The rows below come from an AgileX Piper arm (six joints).
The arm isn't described. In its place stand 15 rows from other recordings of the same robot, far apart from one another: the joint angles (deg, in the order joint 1, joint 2, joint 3, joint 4, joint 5, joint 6), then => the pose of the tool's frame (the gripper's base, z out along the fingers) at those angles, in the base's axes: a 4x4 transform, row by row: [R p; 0 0 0 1], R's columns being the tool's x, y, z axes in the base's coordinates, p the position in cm.
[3.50, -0.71, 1.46, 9.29, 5.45, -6.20] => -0.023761 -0.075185 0.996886 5.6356; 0.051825 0.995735 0.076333 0.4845; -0.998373 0.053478 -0.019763 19.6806; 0 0 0 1
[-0.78, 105.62, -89.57, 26.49, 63.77, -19.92] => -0.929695 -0.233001 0.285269 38.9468; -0.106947 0.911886 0.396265 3.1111; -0.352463 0.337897 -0.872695 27.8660; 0 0 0 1
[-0.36, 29.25, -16.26, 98.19, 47.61, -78.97] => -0.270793 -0.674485 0.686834 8.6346; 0.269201 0.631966 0.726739 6.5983; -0.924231 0.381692 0.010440 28.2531; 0 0 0 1
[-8.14, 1.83, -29.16, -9.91, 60.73, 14.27] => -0.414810 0.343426 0.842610 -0.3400; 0.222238 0.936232 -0.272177 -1.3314; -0.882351 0.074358 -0.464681 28.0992; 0 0 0 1
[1.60, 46.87, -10.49, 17.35, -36.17, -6.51] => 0.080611 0.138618 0.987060 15.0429; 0.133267 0.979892 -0.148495 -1.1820; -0.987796 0.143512 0.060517 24.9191; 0 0 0 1
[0.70, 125.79, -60.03, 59.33, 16.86, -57.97] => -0.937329 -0.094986 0.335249 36.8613; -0.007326 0.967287 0.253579 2.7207; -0.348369 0.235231 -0.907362 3.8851; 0 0 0 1
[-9.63, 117.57, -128.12, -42.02, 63.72, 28.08] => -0.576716 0.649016 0.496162 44.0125; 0.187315 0.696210 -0.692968 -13.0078; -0.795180 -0.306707 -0.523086 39.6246; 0 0 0 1
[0.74, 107.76, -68.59, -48.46, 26.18, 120.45] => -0.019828 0.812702 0.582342 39.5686; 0.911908 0.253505 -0.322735 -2.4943; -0.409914 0.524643 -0.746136 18.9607; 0 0 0 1
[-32.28, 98.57, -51.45, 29.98, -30.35, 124.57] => 0.544312 -0.524766 0.654481 29.7124; 0.210405 -0.669841 -0.712069 -21.4866; 0.812068 0.525294 -0.254189 22.1483; 0 0 0 1
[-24.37, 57.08, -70.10, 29.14, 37.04, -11.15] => -0.205045 0.187095 0.960704 18.8165; 0.326111 0.938532 -0.113174 -5.5934; -0.922826 0.290091 -0.253455 45.6439; 0 0 0 1
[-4.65, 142.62, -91.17, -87.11, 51.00, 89.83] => -0.719224 0.605390 0.340909 46.6121; 0.107213 0.581503 -0.806449 -10.8776; -0.686456 -0.543468 -0.483136 5.3193; 0 0 0 1
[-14.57, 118.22, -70.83, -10.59, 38.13, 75.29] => -0.126241 0.982401 0.137663 36.8278; 0.977225 0.147019 -0.153027 -10.6393; -0.170573 0.115210 -0.978587 11.1699; 0 0 0 1
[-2.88, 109.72, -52.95, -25.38, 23.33, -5.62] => -0.882527 -0.379140 0.278207 32.9000; -0.436371 0.880761 -0.183955 -3.2018; -0.175289 -0.283747 -0.942741 10.6641; 0 0 0 1
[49.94, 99.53, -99.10, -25.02, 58.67, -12.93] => -0.196189 -0.734399 0.649745 27.3470; -0.881394 0.422457 0.211363 27.4135; -0.429714 -0.531214 -0.730176 37.0543; 0 0 0 1
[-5.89, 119.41, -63.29, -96.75, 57.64, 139.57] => -0.100678 0.940351 0.324967 37.4552; 0.340502 0.339469 -0.876823 -11.5380; -0.934838 0.022375 -0.354368 13.6387; 0 0 0 1
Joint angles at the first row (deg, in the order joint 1, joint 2, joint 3, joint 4, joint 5, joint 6):
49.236 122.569 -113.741 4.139 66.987 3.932
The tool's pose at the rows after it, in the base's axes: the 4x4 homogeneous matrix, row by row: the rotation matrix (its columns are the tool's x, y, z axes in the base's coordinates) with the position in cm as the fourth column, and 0 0 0 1 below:
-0.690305 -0.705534 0.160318 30.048; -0.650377 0.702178 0.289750 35.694; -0.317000 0.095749 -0.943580 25.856; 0 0 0 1
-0.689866 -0.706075 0.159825 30.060; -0.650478 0.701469 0.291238 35.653; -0.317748 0.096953 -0.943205 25.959; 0 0 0 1
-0.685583 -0.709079 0.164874 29.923; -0.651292 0.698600 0.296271 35.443; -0.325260 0.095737 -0.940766 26.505; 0 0 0 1
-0.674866 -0.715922 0.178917 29.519; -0.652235 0.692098 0.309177 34.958; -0.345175 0.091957 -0.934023 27.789; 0 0 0 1
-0.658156 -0.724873 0.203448 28.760; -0.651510 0.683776 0.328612 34.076; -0.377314 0.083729 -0.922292 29.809; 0 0 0 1
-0.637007 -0.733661 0.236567 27.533; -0.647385 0.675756 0.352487 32.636; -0.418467 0.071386 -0.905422 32.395; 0 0 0 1
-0.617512 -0.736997 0.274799 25.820; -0.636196 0.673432 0.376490 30.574; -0.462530 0.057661 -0.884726 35.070; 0 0 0 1
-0.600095 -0.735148 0.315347 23.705; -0.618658 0.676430 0.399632 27.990; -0.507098 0.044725 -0.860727 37.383; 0 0 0 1
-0.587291 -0.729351 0.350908 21.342; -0.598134 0.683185 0.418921 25.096; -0.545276 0.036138 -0.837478 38.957; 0 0 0 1
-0.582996 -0.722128 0.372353 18.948; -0.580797 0.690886 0.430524 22.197; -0.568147 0.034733 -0.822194 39.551; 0 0 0 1
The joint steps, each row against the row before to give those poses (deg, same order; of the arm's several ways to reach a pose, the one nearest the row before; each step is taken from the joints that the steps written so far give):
-0.090 0.217 -0.158 0.108 0.226 -0.018
-0.064 -0.077 -0.094 0.102 0.127 -0.113
-0.038 -0.803 0.196 -0.024 0.176 -0.233
0.009 -2.000 0.631 -0.143 0.209 -0.425
0.067 -3.415 1.326 -0.392 0.186 -0.479
0.104 -5.021 2.460 -0.632 0.066 -0.429
0.114 -6.491 4.020 -0.874 -0.292 -0.011
0.114 -7.579 5.561 -1.026 -0.866 0.366
0.094 -8.085 6.715 -0.956 -1.178 0.656
0.049 -7.871 7.311 -0.586 -1.009 0.745

